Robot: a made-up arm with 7 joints. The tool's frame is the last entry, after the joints. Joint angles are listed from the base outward. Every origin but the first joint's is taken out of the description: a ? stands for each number. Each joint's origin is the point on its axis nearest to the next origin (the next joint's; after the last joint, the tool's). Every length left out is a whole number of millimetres.
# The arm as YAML. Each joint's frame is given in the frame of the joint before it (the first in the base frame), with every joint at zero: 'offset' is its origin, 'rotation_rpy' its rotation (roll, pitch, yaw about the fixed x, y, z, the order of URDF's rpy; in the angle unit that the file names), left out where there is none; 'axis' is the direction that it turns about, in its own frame. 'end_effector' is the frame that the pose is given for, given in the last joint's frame.
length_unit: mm
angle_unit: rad
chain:
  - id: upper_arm
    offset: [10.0, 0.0, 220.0]
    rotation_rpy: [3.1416, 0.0, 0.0]
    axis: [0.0, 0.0, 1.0]
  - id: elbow
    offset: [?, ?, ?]
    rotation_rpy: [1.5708, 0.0, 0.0]
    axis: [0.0, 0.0, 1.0]
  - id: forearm
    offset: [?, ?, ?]
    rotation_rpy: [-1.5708, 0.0, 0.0]
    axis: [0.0, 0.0, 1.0]
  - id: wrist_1
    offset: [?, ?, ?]
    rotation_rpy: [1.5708, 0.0, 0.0]
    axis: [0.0, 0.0, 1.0]
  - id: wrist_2
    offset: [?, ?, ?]
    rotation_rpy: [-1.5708, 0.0, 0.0]
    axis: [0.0, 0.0, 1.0]
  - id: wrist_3
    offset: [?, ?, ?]
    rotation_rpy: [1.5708, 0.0, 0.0]
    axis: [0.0, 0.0, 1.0]
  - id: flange
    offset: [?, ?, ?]
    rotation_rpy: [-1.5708, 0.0, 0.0]
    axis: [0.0, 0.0, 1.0]
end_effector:
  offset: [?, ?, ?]
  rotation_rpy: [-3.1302, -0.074, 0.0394]
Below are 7 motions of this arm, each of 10 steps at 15 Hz.
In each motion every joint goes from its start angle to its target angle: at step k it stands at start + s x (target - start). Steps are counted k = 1, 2, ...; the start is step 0. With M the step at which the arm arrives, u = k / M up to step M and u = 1 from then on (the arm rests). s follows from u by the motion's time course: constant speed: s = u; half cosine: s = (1 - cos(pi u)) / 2; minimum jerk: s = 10 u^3 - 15 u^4 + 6 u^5.
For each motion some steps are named. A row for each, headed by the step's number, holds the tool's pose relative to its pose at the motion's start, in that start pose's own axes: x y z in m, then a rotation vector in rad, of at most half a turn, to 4 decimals.
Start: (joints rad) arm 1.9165 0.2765 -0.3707 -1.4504 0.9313 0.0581 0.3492
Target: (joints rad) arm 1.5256 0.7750 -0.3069 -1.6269 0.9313 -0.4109 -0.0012
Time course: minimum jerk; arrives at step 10
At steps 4, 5, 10:
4: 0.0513 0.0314 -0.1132 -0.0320 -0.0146 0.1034
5: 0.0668 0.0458 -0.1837 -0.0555 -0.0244 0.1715
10: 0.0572 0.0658 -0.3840 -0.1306 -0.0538 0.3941

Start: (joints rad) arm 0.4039 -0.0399 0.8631 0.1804 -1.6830 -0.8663 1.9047
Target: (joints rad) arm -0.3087 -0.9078 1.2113 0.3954 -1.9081 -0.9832 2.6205
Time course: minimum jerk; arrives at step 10
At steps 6, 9, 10:
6: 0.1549 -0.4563 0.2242 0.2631 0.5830 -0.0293
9: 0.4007 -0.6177 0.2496 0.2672 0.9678 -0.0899
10: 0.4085 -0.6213 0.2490 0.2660 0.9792 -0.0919

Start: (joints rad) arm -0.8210 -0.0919 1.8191 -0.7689 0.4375 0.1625 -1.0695
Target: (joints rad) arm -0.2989 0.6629 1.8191 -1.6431 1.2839 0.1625 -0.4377
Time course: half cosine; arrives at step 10
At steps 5, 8, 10:
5: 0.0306 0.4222 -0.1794 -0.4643 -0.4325 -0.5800
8: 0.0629 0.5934 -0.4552 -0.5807 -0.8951 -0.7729
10: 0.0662 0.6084 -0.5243 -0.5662 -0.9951 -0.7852

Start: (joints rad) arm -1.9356 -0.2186 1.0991 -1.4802 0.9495 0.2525 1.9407
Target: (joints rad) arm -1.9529 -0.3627 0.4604 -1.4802 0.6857 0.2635 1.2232
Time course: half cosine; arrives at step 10
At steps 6, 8, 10:
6: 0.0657 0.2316 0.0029 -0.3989 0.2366 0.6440
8: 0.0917 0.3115 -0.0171 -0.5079 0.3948 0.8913
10: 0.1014 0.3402 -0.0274 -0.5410 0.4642 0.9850

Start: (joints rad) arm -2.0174 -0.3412 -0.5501 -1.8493 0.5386 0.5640 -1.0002
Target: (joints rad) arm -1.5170 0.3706 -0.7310 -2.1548 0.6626 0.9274 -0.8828
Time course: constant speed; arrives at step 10
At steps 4, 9, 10:
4: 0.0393 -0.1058 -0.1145 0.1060 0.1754 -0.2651
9: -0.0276 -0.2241 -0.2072 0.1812 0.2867 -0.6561
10: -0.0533 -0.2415 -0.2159 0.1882 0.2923 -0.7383

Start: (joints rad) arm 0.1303 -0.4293 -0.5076 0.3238 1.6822 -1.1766 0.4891
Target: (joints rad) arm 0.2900 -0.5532 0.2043 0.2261 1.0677 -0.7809 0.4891
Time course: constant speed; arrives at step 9
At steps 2, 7, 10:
2: 0.0184 -0.0187 0.0161 -0.0847 0.0908 -0.0648
7: 0.0505 -0.0791 0.0644 -0.2418 0.3030 -0.2599
10: 0.0558 -0.1067 0.0879 -0.2825 0.3795 -0.3452

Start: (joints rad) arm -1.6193 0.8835 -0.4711 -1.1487 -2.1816 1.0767 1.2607
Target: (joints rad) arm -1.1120 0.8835 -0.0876 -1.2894 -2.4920 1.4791 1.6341
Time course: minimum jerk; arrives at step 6
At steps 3, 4, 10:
3: -0.0378 0.0646 0.0337 -0.4381 0.2404 -0.2256
4: -0.0495 0.1022 0.0360 -0.7002 0.3558 -0.2974
10: -0.0573 0.1275 0.0303 -0.8883 0.4256 -0.3177

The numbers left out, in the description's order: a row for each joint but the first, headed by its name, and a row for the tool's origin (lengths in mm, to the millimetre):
elbow: -10.0 60.0 0.0
forearm: 30.0 -660.0 0.0
wrist_1: -30.0 30.0 0.0
wrist_2: -30.0 -260.0 0.0
wrist_3: 10.0 0.0 0.0
flange: -20.0 -160.0 0.0
tool: 10.0 -10.0 0.0

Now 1 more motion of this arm.
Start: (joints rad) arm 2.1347 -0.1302 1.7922 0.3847 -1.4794 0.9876 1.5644
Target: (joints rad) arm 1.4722 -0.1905 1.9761 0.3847 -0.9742 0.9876 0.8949
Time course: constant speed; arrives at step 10
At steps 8, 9, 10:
8: 0.0644 0.0402 0.0462 -0.1646 0.1057 0.5404
9: 0.0715 0.0478 0.0541 -0.1851 0.1236 0.6046
10: 0.0783 0.0561 0.0623 -0.2053 0.1426 0.6678

